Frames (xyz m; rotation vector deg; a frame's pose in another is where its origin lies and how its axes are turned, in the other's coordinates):
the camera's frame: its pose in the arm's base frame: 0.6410 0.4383 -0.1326 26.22 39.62 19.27
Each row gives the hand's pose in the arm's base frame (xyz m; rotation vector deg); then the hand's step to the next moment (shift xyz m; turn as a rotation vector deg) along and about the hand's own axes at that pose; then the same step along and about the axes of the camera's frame.
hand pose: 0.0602 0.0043 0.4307 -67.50 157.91 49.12
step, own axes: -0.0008 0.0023 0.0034 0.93 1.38 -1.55
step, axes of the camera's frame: 0.0012 0.0024 -0.0032 -2.15 0.57 0.49
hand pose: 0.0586 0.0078 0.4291 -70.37 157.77 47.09
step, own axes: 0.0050 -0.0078 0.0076 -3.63 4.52 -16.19
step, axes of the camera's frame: 0.0045 -0.0093 -0.0060 -8.29 5.96 13.84
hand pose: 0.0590 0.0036 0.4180 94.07 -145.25 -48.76
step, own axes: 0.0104 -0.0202 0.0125 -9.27 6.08 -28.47
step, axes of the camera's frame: 0.0141 -0.0208 -0.0066 -11.67 11.65 25.72
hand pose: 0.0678 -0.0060 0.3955 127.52 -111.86 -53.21
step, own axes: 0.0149 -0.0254 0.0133 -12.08 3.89 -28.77
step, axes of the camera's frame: 0.0251 -0.0194 -0.0059 -9.19 14.09 26.57
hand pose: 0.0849 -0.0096 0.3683 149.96 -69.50 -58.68
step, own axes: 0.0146 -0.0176 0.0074 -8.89 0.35 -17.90
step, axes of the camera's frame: 0.0217 -0.0092 -0.0049 -4.18 10.71 16.35
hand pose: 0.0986 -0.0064 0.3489 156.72 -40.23 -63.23
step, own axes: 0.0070 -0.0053 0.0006 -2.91 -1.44 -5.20
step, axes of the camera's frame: 0.0083 -0.0027 -0.0007 -0.17 4.24 4.42
